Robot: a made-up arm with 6 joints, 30 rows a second.
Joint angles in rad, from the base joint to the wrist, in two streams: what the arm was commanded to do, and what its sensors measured. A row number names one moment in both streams.
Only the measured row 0 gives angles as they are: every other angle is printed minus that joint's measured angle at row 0.
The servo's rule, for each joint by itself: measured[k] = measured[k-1] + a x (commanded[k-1-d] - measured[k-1]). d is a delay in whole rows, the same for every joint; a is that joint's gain. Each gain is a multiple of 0.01, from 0.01 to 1. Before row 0 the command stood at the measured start. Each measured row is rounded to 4 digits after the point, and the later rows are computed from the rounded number. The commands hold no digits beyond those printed.
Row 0, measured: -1.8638, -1.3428, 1.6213, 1.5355, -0.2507, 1.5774
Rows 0 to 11, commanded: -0.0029, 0.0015, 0.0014, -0.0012, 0.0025, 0.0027; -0.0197, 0.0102, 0.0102, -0.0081, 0.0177, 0.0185; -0.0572, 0.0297, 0.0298, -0.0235, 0.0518, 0.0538; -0.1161, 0.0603, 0.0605, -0.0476, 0.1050, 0.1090; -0.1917, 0.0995, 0.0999, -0.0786, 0.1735, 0.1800; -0.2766, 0.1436, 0.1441, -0.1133, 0.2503, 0.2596; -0.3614, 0.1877, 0.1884, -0.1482, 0.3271, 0.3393; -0.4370, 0.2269, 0.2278, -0.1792, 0.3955, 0.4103; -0.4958, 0.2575, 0.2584, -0.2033, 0.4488, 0.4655; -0.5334, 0.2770, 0.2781, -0.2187, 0.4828, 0.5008; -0.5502, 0.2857, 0.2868, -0.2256, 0.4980, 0.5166; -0.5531, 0.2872, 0.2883, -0.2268, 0.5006, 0.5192
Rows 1 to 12, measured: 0.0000, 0.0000, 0.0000, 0.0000, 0.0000, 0.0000; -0.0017, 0.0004, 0.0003, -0.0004, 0.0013, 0.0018; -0.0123, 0.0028, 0.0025, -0.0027, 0.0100, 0.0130; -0.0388, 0.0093, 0.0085, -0.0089, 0.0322, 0.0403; -0.0844, 0.0215, 0.0199, -0.0205, 0.0708, 0.0863; -0.1477, 0.0402, 0.0375, -0.0379, 0.1252, 0.1491; -0.2238, 0.0650, 0.0610, -0.0605, 0.1915, 0.2231; -0.3050, 0.0944, 0.0890, -0.0868, 0.2634, 0.3010; -0.3829, 0.1262, 0.1195, -0.1145, 0.3334, 0.3742; -0.4495, 0.1577, 0.1501, -0.1411, 0.3946, 0.4354; -0.4990, 0.1863, 0.1783, -0.1644, 0.4413, 0.4792; -0.5292, 0.2102, 0.2022, -0.1828, 0.4714, 0.5043
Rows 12 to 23, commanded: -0.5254, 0.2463, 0.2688, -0.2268, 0.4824, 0.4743; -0.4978, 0.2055, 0.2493, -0.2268, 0.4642, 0.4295; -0.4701, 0.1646, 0.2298, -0.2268, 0.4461, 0.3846; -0.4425, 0.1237, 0.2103, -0.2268, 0.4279, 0.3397; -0.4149, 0.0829, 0.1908, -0.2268, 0.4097, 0.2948; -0.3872, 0.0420, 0.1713, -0.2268, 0.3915, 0.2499; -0.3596, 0.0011, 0.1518, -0.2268, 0.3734, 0.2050; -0.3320, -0.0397, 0.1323, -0.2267, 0.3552, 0.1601; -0.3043, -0.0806, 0.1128, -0.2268, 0.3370, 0.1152; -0.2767, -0.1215, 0.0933, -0.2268, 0.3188, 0.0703; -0.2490, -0.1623, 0.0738, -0.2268, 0.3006, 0.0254; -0.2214, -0.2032, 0.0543, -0.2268, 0.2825, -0.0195
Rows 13 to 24, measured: -0.5433, 0.2287, 0.2211, -0.1960, 0.4869, 0.5143; -0.5327, 0.2329, 0.2316, -0.2052, 0.4845, 0.4875; -0.5121, 0.2263, 0.2355, -0.2117, 0.4737, 0.4486; -0.4873, 0.2115, 0.2342, -0.2162, 0.4591, 0.4057; -0.4609, 0.1904, 0.2289, -0.2194, 0.4426, 0.3615; -0.4338, 0.1646, 0.2205, -0.2216, 0.4252, 0.3168; -0.4063, 0.1352, 0.2097, -0.2232, 0.4073, 0.2720; -0.3787, 0.1030, 0.1970, -0.2243, 0.3893, 0.2271; -0.3511, 0.0688, 0.1828, -0.2250, 0.3712, 0.1822; -0.3235, 0.0329, 0.1674, -0.2255, 0.3531, 0.1373; -0.2959, -0.0042, 0.1511, -0.2259, 0.3349, 0.0924; -0.2682, -0.0421, 0.1341, -0.2262, 0.3167, 0.0475
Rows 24 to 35, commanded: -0.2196, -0.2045, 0.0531, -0.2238, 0.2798, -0.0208; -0.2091, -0.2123, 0.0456, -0.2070, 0.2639, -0.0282; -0.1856, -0.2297, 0.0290, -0.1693, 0.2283, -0.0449; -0.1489, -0.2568, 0.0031, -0.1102, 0.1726, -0.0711; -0.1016, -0.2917, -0.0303, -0.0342, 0.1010, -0.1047; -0.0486, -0.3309, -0.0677, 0.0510, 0.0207, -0.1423; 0.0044, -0.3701, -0.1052, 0.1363, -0.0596, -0.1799; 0.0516, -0.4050, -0.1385, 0.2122, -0.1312, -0.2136; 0.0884, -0.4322, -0.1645, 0.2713, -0.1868, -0.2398; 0.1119, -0.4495, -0.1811, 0.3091, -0.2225, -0.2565; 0.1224, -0.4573, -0.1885, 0.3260, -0.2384, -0.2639; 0.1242, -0.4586, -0.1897, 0.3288, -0.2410, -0.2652
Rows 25 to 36, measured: -0.2406, -0.0808, 0.1165, -0.2264, 0.2986, 0.0026; -0.2282, -0.1105, 0.1026, -0.2256, 0.2886, -0.0131; -0.2169, -0.1349, 0.0901, -0.2200, 0.2755, -0.0232; -0.1984, -0.1577, 0.0767, -0.2048, 0.2505, -0.0377; -0.1692, -0.1815, 0.0605, -0.1764, 0.2092, -0.0601; -0.1293, -0.2079, 0.0405, -0.1337, 0.1519, -0.0900; -0.0817, -0.2374, 0.0167, -0.0783, 0.0824, -0.1250; -0.0309, -0.2692, -0.0101, -0.0139, 0.0071, -0.1618; 0.0178, -0.3018, -0.0383, 0.0539, -0.0662, -0.1965; 0.0595, -0.3331, -0.0661, 0.1191, -0.1301, -0.2255; 0.0904, -0.3610, -0.0914, 0.1761, -0.1791, -0.2463; 0.1093, -0.3841, -0.1128, 0.2211, -0.2105, -0.2581
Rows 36 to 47, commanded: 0.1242, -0.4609, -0.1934, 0.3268, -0.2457, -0.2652; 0.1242, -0.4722, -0.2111, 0.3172, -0.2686, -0.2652; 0.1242, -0.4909, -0.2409, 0.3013, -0.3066, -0.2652; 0.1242, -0.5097, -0.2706, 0.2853, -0.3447, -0.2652; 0.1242, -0.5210, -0.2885, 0.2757, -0.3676, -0.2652; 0.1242, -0.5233, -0.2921, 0.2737, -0.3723, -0.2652; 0.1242, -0.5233, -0.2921, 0.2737, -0.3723, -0.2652; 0.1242, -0.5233, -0.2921, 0.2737, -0.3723, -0.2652; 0.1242, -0.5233, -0.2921, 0.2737, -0.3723, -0.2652; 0.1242, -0.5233, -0.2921, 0.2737, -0.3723, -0.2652; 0.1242, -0.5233, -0.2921, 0.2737, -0.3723, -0.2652; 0.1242, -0.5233, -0.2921, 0.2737, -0.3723, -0.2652
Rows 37 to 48, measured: 0.1181, -0.4020, -0.1297, 0.2534, -0.2267, -0.2629; 0.1217, -0.4161, -0.1437, 0.2754, -0.2368, -0.2644; 0.1232, -0.4296, -0.1585, 0.2879, -0.2537, -0.2649; 0.1238, -0.4443, -0.1766, 0.2919, -0.2817, -0.2651; 0.1240, -0.4600, -0.1973, 0.2899, -0.3151, -0.2652; 0.1241, -0.4746, -0.2174, 0.2856, -0.3429, -0.2652; 0.1242, -0.4863, -0.2338, 0.2820, -0.3585, -0.2652; 0.1242, -0.4952, -0.2466, 0.2795, -0.3658, -0.2652; 0.1242, -0.5019, -0.2566, 0.2778, -0.3692, -0.2652; 0.1242, -0.5070, -0.2644, 0.2766, -0.3708, -0.2652; 0.1242, -0.5109, -0.2705, 0.2757, -0.3716, -0.2652; 0.1242, -0.5139, -0.2753, 0.2751, -0.3720, -0.2652
